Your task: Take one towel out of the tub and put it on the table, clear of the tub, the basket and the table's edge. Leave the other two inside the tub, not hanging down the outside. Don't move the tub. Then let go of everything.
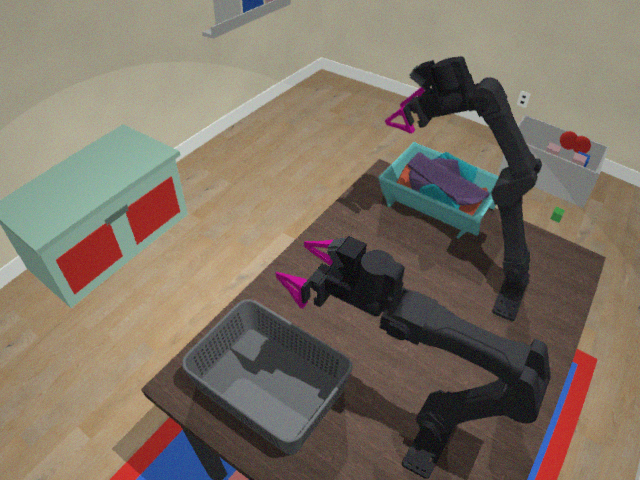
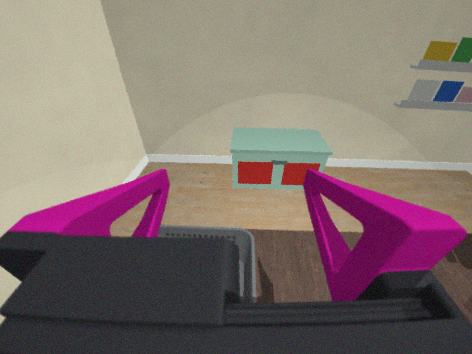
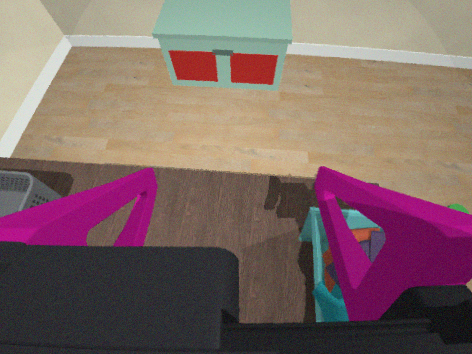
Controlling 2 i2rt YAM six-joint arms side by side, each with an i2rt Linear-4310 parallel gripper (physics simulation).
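Note:
The turquoise tub (image 1: pixel 424 205) (image 3: pixel 317 260) stands at the back of the table (image 1: pixel 558 268). A purple towel (image 1: pixel 447 178) (image 3: pixel 376 244) lies on top inside it, with a teal towel (image 1: pixel 436 193) (image 3: pixel 331 303) and an orange towel (image 1: pixel 404 176) (image 3: pixel 367 233) partly under it. The grey basket (image 1: pixel 233 408) (image 2: pixel 253 270) (image 3: pixel 15 196) stands near the front corner and looks empty. My right gripper (image 1: pixel 394 113) (image 3: pixel 235 176) is open and empty, raised above the tub's height. My left gripper (image 1: pixel 291 258) (image 2: pixel 236 176) is open and empty, above the table between basket and tub.
A mint cabinet (image 1: pixel 93 180) (image 2: pixel 277 140) (image 3: pixel 222 22) with red doors stands on the floor beyond the table's far long edge. A grey bin (image 1: pixel 560 178) with toys stands on the floor behind the tub, near a green block (image 1: pixel 557 214).

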